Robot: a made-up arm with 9 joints. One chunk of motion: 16 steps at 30 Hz.
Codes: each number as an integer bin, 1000 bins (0 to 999) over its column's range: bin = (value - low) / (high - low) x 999, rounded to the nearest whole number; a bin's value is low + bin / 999 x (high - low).
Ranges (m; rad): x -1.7..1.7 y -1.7..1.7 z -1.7..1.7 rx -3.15..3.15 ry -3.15..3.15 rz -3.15..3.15
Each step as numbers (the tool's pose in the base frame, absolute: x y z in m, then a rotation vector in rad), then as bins.
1 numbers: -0.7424 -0.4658 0.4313 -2.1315 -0.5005 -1.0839
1 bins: 281 363 626 162 420 328
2 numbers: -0.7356 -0.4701 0.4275 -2.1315 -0.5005 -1.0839
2 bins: 283 361 625 162 420 328
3 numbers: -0.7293 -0.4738 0.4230 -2.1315 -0.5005 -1.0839
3 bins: 285 360 624 162 420 328
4 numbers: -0.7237 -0.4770 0.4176 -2.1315 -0.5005 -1.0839
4 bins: 287 359 622 162 420 328
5 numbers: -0.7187 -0.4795 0.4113 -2.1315 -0.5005 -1.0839
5 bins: 288 359 620 162 420 328
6 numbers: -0.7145 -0.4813 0.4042 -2.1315 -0.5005 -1.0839
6 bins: 290 358 618 162 420 328
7 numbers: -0.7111 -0.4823 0.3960 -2.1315 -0.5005 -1.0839
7 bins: 291 358 616 162 420 328
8 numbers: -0.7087 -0.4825 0.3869 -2.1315 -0.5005 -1.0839
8 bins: 291 358 613 162 420 328
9 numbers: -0.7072 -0.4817 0.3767 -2.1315 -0.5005 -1.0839
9 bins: 292 358 610 162 420 328
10 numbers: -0.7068 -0.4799 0.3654 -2.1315 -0.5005 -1.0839
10 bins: 292 358 607 162 420 328
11 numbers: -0.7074 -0.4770 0.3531 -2.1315 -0.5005 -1.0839
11 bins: 292 359 603 162 420 328
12 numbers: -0.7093 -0.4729 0.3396 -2.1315 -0.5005 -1.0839
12 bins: 291 361 599 162 420 328
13 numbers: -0.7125 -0.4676 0.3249 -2.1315 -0.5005 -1.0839
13 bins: 290 362 595 162 420 328
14 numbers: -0.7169 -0.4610 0.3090 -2.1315 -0.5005 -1.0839
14 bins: 289 364 590 162 420 328
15 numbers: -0.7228 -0.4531 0.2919 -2.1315 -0.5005 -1.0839
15 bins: 287 366 585 162 420 328
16 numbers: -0.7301 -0.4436 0.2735 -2.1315 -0.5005 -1.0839
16 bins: 285 369 580 162 420 328
